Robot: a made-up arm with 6 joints.
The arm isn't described. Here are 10 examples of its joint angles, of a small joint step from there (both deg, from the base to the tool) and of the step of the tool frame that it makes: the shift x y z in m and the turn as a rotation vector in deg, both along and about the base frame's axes.
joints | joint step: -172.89 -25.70 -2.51 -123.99 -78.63 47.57 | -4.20 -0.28 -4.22 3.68 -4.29 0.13
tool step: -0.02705 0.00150 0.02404 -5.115 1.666 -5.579
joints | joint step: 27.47 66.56 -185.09 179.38 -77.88 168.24 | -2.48 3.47 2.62 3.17 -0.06 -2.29
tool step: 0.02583 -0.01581 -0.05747 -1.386 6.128 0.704
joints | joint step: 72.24 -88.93 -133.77 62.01 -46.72 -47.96 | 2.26 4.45 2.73 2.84 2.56 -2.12
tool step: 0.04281 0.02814 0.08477 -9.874 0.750 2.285
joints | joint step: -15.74 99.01 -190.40 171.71 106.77 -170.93 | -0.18 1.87 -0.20 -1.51 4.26 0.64
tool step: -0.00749 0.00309 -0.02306 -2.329 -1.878 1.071
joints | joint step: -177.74 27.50 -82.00 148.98 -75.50 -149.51 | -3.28 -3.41 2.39 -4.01 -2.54 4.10
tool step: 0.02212 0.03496 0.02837 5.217 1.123 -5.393
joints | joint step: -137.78 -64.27 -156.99 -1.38 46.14 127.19 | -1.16 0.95 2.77 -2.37 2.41 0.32
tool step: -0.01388 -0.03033 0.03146 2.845 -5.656 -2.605
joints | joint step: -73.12 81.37 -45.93 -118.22 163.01 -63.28 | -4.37 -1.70 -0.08 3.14 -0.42 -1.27
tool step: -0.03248 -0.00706 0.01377 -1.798 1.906 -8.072
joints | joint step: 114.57 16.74 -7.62 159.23 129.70 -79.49 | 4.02 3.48 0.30 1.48 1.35 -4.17
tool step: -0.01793 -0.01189 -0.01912 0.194 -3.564 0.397
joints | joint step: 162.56 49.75 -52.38 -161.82 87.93 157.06 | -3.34 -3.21 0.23 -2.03 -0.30 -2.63
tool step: 0.00279 0.03201 0.03189 3.055 0.970 -1.387
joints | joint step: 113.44 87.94 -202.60 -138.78 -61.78 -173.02 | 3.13 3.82 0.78 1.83 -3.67 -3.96
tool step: -0.03534 -0.02649 -0.05428 -3.684 -3.787 7.865
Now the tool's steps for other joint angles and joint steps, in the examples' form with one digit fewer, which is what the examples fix.
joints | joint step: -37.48 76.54 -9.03 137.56 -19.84 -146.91 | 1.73 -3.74 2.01 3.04 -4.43 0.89
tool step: 0.0095 -0.0030 0.0280 -3.02 3.99 3.09
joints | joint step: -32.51 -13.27 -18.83 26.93 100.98 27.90 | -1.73 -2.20 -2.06 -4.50 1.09 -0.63
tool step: -0.0029 -0.0138 0.0141 -3.29 -2.05 2.46
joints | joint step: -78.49 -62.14 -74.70 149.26 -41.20 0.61 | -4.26 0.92 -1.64 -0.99 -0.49 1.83
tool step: 0.0031 0.0054 0.0090 -0.72 -1.34 -4.86
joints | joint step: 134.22 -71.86 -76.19 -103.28 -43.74 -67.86 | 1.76 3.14 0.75 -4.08 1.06 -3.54
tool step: -0.0218 0.0351 0.0073 1.51 -3.29 -3.98
